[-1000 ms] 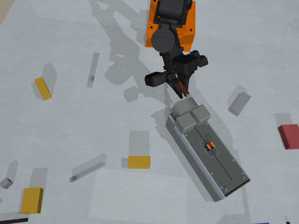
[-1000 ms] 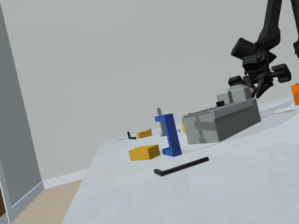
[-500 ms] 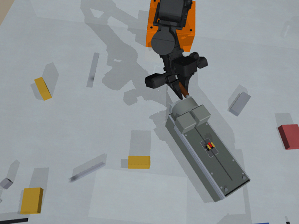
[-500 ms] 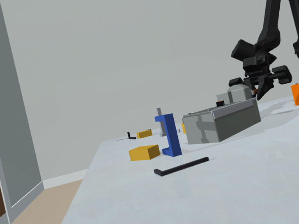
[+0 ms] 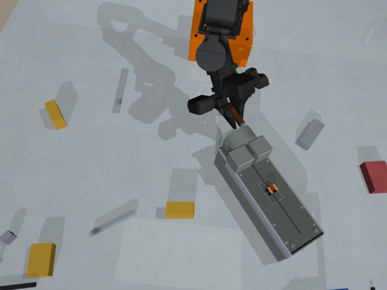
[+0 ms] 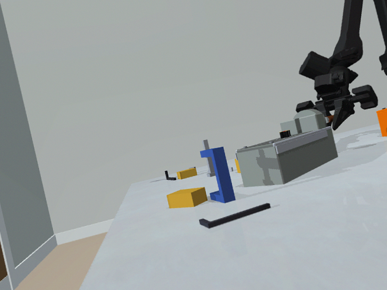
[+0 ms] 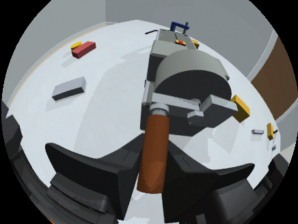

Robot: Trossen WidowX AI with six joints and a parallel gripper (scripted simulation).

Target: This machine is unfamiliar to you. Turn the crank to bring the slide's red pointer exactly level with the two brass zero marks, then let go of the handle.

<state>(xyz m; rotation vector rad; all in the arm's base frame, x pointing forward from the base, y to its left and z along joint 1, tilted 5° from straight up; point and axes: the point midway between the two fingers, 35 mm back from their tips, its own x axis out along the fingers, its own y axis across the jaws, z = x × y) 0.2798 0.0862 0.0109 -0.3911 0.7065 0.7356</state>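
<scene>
Right now my gripper tip is 3 cm below the brown handle, 1 cm to the left of it and 1 cm past it. Also, from my gripper tip: red pointer (13 cm ahead, 10 cm to the left, 2 cm above); grey block (19 cm to the left, 8 cm behind, 6 cm below); blue clamp (30 cm ahead, 24 cm to the left, 1 cm below).
</scene>
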